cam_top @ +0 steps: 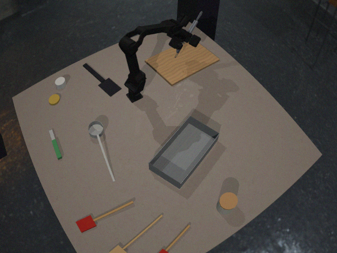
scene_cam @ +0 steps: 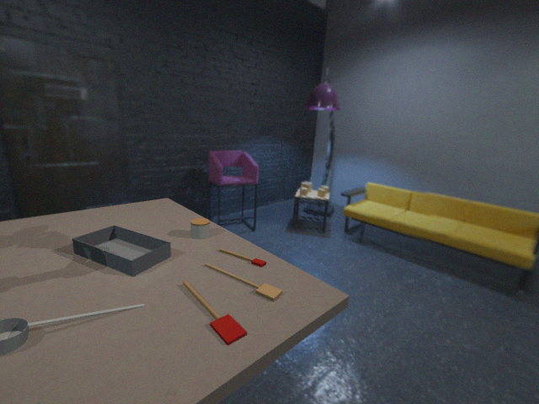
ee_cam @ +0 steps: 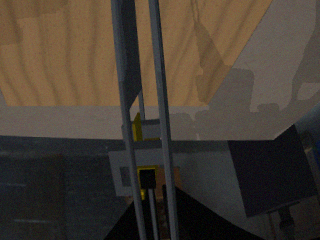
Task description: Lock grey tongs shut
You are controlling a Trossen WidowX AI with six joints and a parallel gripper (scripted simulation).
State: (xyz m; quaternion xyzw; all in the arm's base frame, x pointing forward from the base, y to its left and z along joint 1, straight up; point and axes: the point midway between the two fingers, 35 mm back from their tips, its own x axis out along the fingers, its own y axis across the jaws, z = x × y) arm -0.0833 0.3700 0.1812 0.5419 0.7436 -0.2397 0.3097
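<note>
The wooden board lies 3 cm to the right of my gripper tip and 15 cm below it. Round my gripper tip: white puck 24 cm behind, 71 cm to the right, 14 cm below; grey roasting tin 50 cm ahead, 38 cm to the right, 13 cm below; black spatula 12 cm behind, 49 cm to the right, 15 cm below.
</note>
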